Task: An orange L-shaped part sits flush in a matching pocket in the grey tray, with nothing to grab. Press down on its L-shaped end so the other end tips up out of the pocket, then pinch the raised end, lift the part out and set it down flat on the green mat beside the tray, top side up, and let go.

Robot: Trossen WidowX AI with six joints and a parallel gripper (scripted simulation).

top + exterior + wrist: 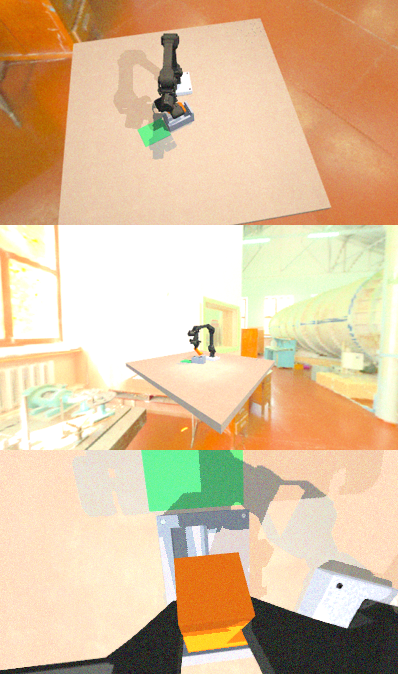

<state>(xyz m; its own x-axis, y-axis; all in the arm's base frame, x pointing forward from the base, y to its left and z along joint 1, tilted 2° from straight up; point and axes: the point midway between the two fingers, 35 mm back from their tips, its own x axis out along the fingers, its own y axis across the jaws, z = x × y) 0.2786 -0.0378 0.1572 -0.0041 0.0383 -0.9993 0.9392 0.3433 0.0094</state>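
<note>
My gripper tip is now 170 mm above the green mat, 120 mm to the left of it and 30 mm short of it. Round my gripper tip: orange L-shaped part 30 mm below, 20 mm to the left, 20 mm behind.
</note>
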